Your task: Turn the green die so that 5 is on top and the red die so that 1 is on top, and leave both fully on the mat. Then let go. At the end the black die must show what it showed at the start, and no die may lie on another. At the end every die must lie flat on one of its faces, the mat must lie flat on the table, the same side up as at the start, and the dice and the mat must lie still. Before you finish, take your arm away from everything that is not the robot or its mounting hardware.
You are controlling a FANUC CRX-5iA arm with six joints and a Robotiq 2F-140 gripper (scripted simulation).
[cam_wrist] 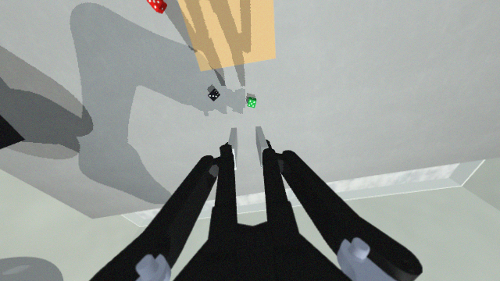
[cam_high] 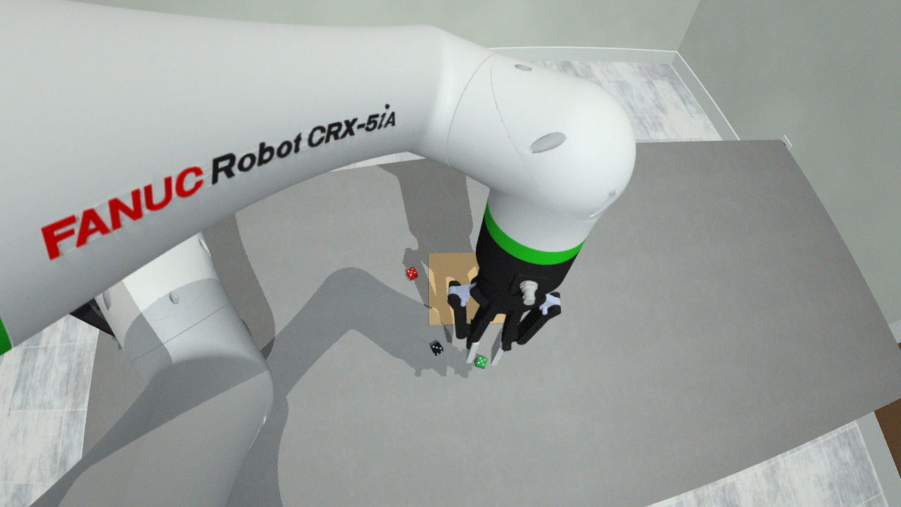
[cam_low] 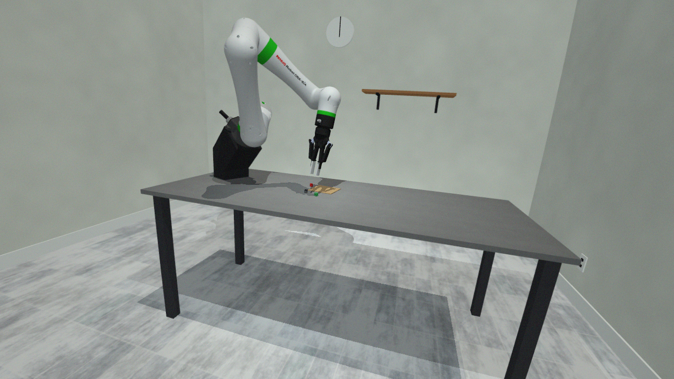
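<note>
The green die is 140 mm below my hand, 10 mm to the left of it and 10 mm ahead of it. The rest, counted from my hand: red die: 200 mm to the left, 140 mm below, 60 mm behind; then tan mat: 150 mm to the left, 140 mm below, 30 mm ahead; then black die: 140 mm below, 60 mm behind, 50 mm to the left.
</note>
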